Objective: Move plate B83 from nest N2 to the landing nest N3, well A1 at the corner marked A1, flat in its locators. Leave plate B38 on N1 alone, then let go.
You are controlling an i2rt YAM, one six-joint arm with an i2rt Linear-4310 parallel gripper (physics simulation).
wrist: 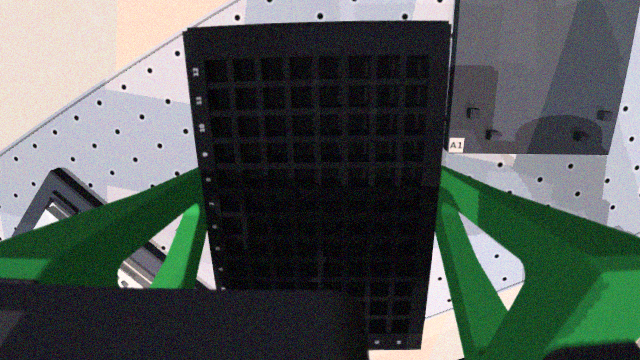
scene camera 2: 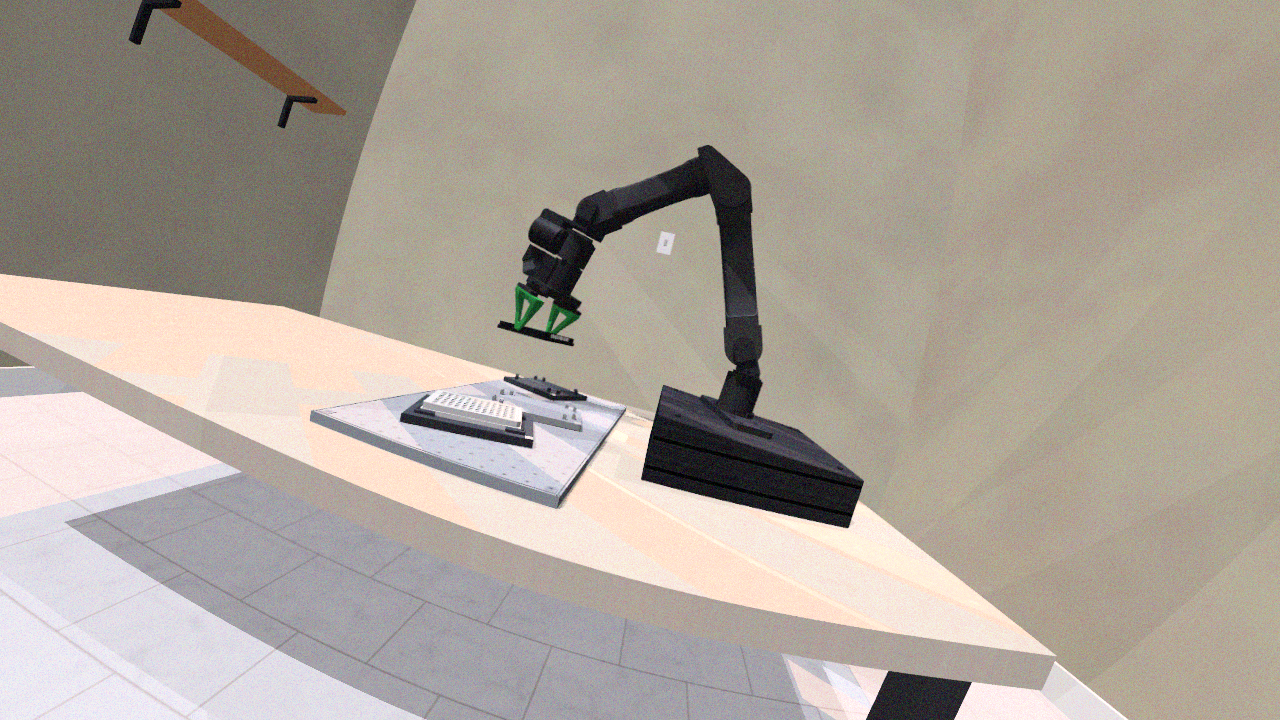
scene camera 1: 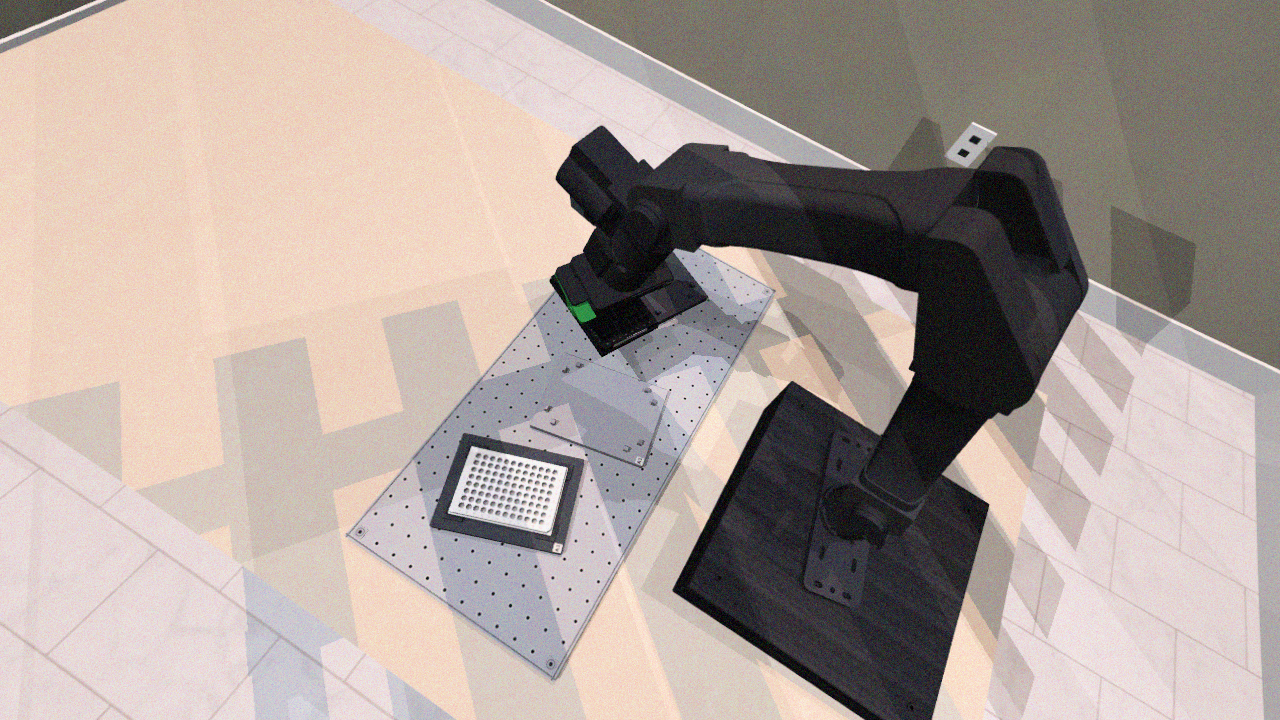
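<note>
My gripper (scene camera 1: 623,315) (scene camera 2: 536,331) (wrist: 320,180) is shut on black plate B83 (scene camera 1: 614,337) (scene camera 2: 510,325) (wrist: 320,125), green fingers on its long sides. The plate hangs nearly level above the far board. Its number 12 end is at the top of the wrist view; its A1 corner is hidden. The dark nest N3 (scene camera 1: 692,288) (scene camera 2: 546,387) (wrist: 530,45) is partly under the plate in scene view 1 and right of it in the wrist view, A1 tag (wrist: 456,145) at its lower left. Grey nest N2 (scene camera 1: 599,402) (scene camera 2: 556,417) holds no plate. White plate B38 (scene camera 1: 510,488) (scene camera 2: 469,407) sits on N1 (scene camera 1: 569,505) (scene camera 2: 465,429).
The nests stand on a perforated board (scene camera 1: 501,586) (scene camera 2: 483,465) with raised locator pins on N2 and N3. The arm's black base block (scene camera 1: 751,573) (scene camera 2: 742,483) stands beside the board. A wall shelf (scene camera 2: 250,53) is high at the left in scene view 2.
</note>
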